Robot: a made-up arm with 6 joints.
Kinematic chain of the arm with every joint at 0, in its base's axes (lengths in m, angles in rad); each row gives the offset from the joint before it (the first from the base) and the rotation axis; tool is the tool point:
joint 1: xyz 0 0 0.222 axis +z
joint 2: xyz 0 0 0 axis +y
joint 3: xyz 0 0 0.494 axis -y
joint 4: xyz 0 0 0 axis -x
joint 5: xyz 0.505 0 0 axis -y
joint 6: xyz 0 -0.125 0 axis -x
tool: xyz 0 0 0
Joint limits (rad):
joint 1: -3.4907..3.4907
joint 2: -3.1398..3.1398
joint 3: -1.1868..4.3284
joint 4: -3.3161..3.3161
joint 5: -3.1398..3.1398
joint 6: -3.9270..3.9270
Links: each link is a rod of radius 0.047 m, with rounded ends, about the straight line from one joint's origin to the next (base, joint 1, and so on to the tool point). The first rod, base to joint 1, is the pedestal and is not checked.
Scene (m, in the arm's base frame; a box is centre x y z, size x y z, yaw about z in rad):
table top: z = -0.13
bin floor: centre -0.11 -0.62 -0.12 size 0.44 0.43 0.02 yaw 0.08
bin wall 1: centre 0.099 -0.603 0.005 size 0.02 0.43 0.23 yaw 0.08
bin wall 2: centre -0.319 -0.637 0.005 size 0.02 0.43 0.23 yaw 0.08
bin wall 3: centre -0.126 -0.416 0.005 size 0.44 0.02 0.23 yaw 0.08
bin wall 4: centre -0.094 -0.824 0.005 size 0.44 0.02 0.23 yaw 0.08
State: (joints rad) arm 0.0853 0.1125 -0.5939 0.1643 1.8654 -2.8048
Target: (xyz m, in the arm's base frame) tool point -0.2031 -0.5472 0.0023
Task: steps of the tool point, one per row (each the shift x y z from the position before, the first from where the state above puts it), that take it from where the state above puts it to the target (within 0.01 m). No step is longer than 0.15 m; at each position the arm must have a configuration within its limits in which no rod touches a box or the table.
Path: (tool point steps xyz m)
1: -0.0181 -0.1178 -0.0140
2: -0.0493 -0.1137 -0.0153
3: -0.0796 -0.1009 -0.0167
4: -0.1063 -0.0800 -0.0178
5: -0.1272 -0.0518 -0.0189
6: -0.1403 -0.0179 -0.0201
7: -0.1440 0.0192 -0.0212
8: -0.0024 -0.0163 -0.1350
9: 0.0024 0.0163 -0.1393

